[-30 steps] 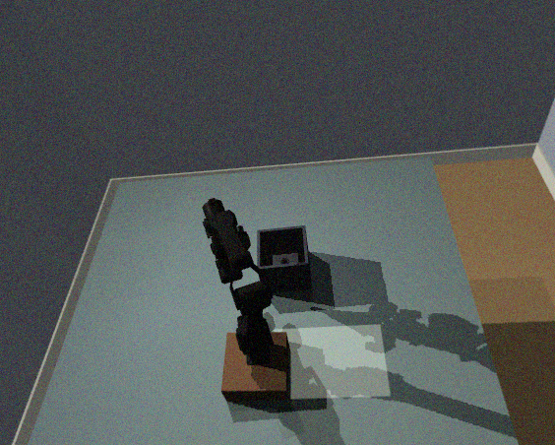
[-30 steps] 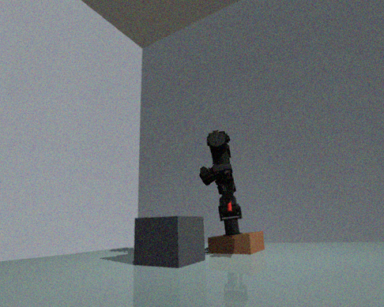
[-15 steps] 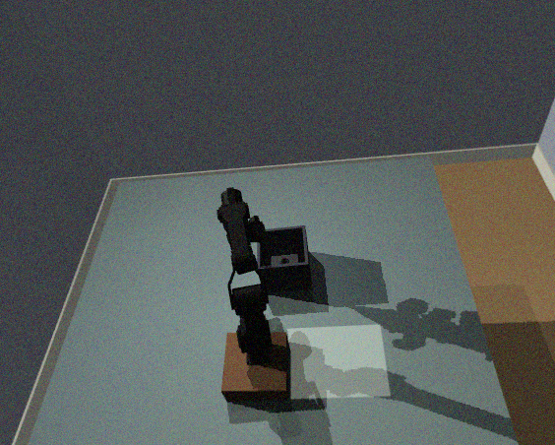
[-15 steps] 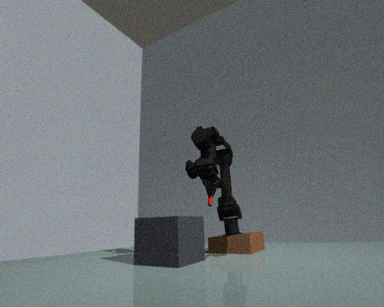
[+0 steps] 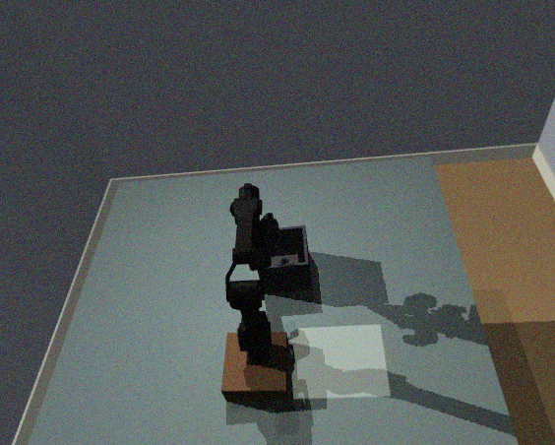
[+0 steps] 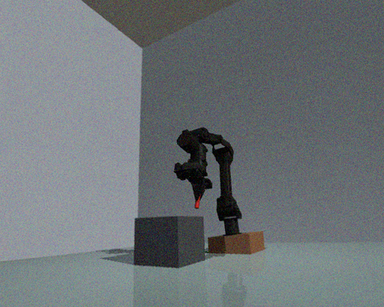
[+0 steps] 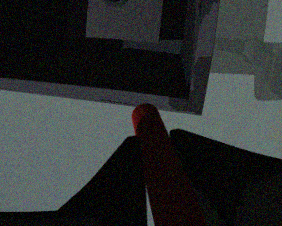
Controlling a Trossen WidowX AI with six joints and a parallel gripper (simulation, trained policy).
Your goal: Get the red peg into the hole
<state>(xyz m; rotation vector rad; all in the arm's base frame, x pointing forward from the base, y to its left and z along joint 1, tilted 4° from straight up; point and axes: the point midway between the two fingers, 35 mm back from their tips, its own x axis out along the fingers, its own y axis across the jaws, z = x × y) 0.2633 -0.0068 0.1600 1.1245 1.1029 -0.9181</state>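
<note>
Now: the plate 140 mm below my gripper tip, 80 mm to the right of it and 50 mm ahead of it. From my gripper tip the other things lie so: red peg 10 mm above.
</note>
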